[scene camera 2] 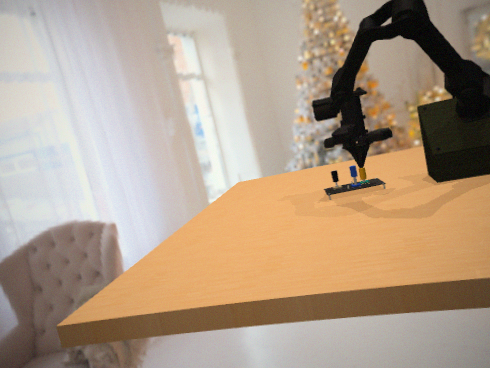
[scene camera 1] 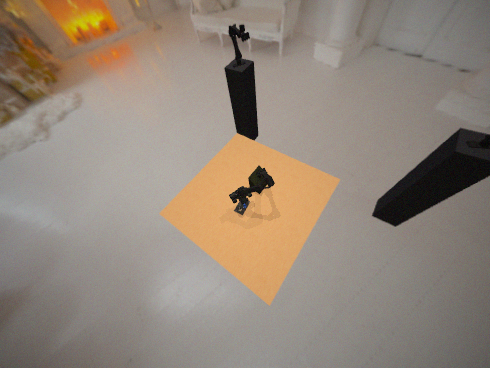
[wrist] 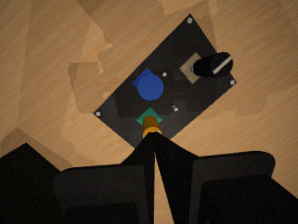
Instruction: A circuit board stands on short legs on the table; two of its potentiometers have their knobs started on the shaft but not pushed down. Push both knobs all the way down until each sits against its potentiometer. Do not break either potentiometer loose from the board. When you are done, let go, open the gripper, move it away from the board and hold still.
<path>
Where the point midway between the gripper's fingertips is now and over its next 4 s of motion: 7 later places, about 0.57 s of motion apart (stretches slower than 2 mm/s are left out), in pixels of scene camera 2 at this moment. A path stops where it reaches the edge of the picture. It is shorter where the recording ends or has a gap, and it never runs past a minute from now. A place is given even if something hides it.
The gripper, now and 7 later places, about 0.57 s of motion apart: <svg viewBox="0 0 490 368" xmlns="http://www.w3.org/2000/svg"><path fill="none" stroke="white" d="M361 167L360 163L348 161L338 158L330 156L332 163L333 169L333 170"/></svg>
</path>
